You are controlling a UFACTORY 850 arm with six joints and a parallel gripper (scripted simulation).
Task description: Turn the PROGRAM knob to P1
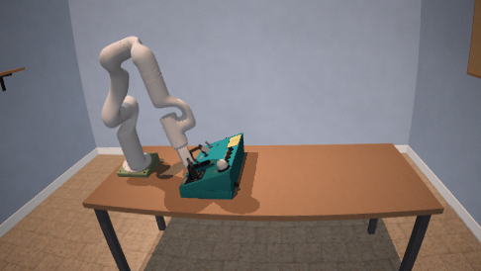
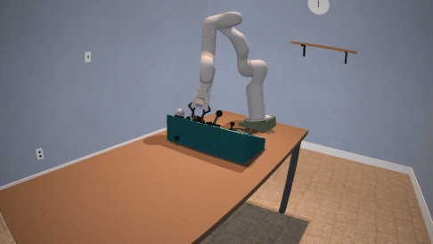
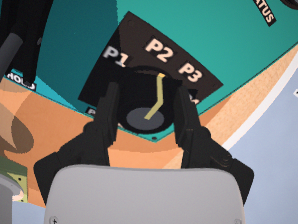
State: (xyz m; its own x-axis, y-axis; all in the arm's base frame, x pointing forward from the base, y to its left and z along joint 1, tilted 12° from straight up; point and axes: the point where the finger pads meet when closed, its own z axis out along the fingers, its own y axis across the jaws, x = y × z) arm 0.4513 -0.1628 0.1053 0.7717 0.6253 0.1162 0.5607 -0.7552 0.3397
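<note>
Right now my hand is 30 mm past the cycle lever, 120 mm to the right of it and 10 mm below it. The rest, counted from my hand: teal console (20 mm ahead, 180 mm to the left, 30 mm below); then mode knob (20 mm behind, 240 mm to the left); then program knob (10 mm ahead).
</note>
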